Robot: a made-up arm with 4 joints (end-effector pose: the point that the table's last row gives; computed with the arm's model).
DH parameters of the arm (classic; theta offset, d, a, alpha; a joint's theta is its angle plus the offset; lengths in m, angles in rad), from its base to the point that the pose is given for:
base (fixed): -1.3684 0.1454 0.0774 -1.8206
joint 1: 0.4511 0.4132 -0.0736 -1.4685
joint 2: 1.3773 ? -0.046 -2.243
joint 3: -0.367 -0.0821 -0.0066 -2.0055
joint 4: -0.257 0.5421 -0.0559 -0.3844
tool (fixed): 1.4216 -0.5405 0 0
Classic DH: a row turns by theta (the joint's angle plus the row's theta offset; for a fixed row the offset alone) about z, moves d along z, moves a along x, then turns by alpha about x.
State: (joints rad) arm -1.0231 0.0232 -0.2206 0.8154
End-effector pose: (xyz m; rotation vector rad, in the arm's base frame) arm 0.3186 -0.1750 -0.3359 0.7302 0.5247 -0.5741
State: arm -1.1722 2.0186 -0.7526 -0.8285
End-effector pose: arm 0.2299 -0.2819 -0.2381 -2.6130 1.0105 0.9287
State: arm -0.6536 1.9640 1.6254 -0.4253
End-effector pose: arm 0.4335 -0.2440 -0.5492 -0.7126 -1.5364 1.8007
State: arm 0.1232 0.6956 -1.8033 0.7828
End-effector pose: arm 0.3194 0.4661 -0.3185 1.7834 -1.4131 -1.3537
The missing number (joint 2, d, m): 0.5236
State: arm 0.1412 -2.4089 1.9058 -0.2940
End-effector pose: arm 0.0860 0.3438 -0.4186 -1.1873 -0.3115 0.1865
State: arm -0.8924 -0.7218 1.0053 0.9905
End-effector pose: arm 0.4226 -0.0671 -0.3294 -0.5485 1.7132 -0.0877
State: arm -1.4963 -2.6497 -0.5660 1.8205
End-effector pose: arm 0.6007 -0.5142 -0.3082 0.3925 2.4460 1.4281
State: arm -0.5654 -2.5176 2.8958 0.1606
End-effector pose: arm 0.2440 -0.1434 -0.5141 -2.2582 -1.4326 0.4204
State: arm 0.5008 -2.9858 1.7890 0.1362
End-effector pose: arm 0.1277 0.3782 -0.2613 -0.9732 -0.5958 0.5930
